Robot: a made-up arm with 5 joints. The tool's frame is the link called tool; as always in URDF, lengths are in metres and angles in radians. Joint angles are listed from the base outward. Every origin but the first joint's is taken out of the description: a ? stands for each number. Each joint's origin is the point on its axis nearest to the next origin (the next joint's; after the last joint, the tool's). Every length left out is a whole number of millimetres.
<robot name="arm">
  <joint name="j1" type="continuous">
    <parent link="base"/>
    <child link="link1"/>
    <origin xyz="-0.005 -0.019 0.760" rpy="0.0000 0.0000 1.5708"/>
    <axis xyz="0 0 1"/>
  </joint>
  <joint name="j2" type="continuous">
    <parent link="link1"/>
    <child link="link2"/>
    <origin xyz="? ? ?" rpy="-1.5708 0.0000 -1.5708"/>
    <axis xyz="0 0 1"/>
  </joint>
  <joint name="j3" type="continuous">
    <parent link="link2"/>
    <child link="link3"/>
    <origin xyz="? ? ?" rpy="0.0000 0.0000 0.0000"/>
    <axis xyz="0 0 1"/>
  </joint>
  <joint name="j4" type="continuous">
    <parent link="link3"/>
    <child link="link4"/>
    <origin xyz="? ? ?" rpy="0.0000 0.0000 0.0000"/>
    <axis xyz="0 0 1"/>
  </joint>
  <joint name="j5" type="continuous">
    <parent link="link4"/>
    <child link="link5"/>
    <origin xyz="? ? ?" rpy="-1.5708 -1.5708 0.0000"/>
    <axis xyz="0 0 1"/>
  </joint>
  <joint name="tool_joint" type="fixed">
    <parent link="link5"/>
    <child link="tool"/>
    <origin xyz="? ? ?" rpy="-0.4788 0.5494 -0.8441"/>
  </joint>
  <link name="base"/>
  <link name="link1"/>
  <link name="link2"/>
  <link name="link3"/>
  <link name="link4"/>
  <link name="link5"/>
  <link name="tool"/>
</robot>
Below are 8 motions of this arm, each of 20 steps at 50 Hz.
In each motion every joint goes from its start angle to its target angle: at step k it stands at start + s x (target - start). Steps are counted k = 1, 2, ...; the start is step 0. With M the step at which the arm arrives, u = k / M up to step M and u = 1 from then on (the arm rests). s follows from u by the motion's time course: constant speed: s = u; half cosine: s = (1 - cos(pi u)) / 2; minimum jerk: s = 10 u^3 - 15 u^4 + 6 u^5.
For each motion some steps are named. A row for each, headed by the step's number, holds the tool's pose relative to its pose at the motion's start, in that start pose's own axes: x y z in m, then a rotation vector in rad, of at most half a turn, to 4 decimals.
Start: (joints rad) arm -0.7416 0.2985 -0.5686 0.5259 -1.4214
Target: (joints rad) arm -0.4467 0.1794 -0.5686 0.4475 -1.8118
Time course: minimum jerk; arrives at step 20
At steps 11, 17, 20:
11: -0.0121 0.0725 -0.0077 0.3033 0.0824 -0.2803
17: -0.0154 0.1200 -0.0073 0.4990 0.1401 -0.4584
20: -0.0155 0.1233 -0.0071 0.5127 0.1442 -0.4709

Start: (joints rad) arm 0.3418 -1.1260 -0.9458 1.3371 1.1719
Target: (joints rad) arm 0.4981 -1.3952 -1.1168 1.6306 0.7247
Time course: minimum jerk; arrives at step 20
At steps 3, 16, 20:
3: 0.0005 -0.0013 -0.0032 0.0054 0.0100 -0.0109
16: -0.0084 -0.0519 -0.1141 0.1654 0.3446 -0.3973
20: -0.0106 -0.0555 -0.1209 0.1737 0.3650 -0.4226

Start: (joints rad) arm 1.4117 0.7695 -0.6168 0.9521 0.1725
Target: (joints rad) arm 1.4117 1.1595 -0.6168 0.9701 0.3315
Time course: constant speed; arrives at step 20
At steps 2, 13, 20:
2: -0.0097 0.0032 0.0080 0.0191 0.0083 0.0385
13: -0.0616 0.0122 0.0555 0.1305 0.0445 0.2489
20: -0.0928 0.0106 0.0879 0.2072 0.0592 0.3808

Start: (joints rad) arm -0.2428 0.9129 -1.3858 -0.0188 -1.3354
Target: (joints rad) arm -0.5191 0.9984 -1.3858 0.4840 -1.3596
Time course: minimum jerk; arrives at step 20
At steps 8, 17, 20:
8: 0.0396 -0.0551 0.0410 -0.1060 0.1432 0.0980
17: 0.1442 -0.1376 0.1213 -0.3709 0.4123 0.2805
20: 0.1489 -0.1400 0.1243 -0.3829 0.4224 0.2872

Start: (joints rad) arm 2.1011 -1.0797 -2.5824 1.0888 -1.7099
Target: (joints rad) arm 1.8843 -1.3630 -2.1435 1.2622 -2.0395
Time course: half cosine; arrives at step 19
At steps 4, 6, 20:
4: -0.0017 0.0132 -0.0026 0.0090 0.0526 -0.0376
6: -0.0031 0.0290 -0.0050 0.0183 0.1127 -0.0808
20: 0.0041 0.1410 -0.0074 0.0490 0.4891 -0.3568

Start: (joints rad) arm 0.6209 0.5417 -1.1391 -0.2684 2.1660
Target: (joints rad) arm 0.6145 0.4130 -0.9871 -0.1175 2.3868
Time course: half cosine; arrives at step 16
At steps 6, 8, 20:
6: -0.0033 0.0061 -0.0139 -0.0277 -0.0766 0.0329
8: -0.0057 0.0100 -0.0230 -0.0464 -0.1240 0.0523
20: -0.0129 0.0204 -0.0488 -0.1006 -0.2471 0.0993

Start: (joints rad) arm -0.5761 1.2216 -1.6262 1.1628 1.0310
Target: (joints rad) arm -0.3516 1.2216 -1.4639 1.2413 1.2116
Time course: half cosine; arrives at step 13
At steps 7, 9, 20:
7: 0.0302 -0.0667 0.0375 0.0849 -0.1403 0.0064
9: 0.0389 -0.0943 0.0503 0.1133 -0.2019 0.0064
20: 0.0455 -0.1212 0.0613 0.1375 -0.2640 0.0049

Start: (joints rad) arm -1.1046 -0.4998 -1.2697 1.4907 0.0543
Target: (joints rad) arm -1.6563 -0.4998 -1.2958 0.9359 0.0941
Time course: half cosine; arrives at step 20
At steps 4, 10, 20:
4: -0.0089 0.0050 -0.0136 -0.0520 -0.0594 0.0047
10: -0.0383 0.0166 -0.0800 -0.2488 -0.3289 0.0170
20: -0.0496 0.0121 -0.1717 -0.4339 -0.6955 0.0128

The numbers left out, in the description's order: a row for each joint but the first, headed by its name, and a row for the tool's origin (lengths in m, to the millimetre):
j2: 0.016 -0.019 0.000
j3: 0.081 -0.447 0.000
j4: 0.048 0.189 0.000
j5: 0.126 0.155 0.000
tool: 0.011 0.004 0.000

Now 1 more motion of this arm.
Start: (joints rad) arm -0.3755 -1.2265 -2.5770 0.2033 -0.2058
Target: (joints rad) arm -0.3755 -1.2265 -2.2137 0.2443 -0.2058
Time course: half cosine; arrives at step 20
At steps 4, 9, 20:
4: 0.0050 -0.0110 0.0079 0.0164 0.0251 0.0243
9: 0.0255 -0.0483 0.0326 0.0724 0.1109 0.1075
20: 0.0734 -0.1127 0.0668 0.1716 0.2628 0.2548

